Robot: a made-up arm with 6 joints.
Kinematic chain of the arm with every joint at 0, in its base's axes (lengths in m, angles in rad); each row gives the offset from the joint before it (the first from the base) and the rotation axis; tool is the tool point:
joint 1: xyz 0 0 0.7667 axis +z
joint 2: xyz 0.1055 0 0 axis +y
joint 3: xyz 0 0 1.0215 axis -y
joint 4: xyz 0 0 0.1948 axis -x
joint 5: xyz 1.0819 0 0 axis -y
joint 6: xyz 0.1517 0 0 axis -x
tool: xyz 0 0 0
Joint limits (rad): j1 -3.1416..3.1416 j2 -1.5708..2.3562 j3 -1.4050..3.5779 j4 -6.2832..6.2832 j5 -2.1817..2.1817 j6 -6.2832..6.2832
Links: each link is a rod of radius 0.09 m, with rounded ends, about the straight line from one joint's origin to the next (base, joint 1, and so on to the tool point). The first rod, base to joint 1, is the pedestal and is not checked.
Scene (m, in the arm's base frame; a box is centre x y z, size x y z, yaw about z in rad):
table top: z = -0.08
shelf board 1: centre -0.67 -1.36 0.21 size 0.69 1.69 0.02 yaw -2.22
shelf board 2: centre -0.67 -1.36 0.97 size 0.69 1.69 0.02 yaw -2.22
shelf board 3: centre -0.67 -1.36 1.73 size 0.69 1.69 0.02 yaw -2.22
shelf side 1: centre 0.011 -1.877 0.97 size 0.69 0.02 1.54 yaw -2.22
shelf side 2: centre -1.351 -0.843 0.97 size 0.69 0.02 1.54 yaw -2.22
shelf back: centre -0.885 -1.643 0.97 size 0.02 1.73 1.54 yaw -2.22
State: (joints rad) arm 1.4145 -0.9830 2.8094 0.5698 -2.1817 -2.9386
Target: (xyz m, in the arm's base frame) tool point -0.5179 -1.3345 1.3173
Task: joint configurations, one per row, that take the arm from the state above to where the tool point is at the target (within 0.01 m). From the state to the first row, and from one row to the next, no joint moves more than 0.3 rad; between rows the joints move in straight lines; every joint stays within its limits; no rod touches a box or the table.
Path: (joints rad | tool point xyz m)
1: 1.4985 -0.8771 3.0430 0.5897 -2.1817 -2.9386 | -0.0267 -1.3255 0.6560
2: 1.5825 -0.7711 3.2767 0.6096 -2.1817 -2.9386 | 0.0846 -1.1459 0.6588
3: 1.4902 -0.5475 3.3293 0.6040 -2.1817 -2.9386 | -0.0184 -1.1042 0.9030
4: 1.3979 -0.3238 3.3819 0.5984 -2.1817 -2.9386 | -0.1050 -1.0080 1.1253
5: 1.3056 -0.1001 3.4345 0.5927 -2.1817 -2.9386 | -0.1638 -0.8679 1.3173
6: 1.2556 -0.2680 3.2044 0.5763 -2.1817 -2.9386 | -0.2693 -1.0445 1.3429
7: 1.2057 -0.4358 2.9743 0.5598 -2.1817 -2.9386 | -0.3887 -1.2016 1.3425
8: 1.1557 -0.6037 2.7443 0.5434 -2.1817 -2.9386 | -0.5179 -1.3345 1.3172

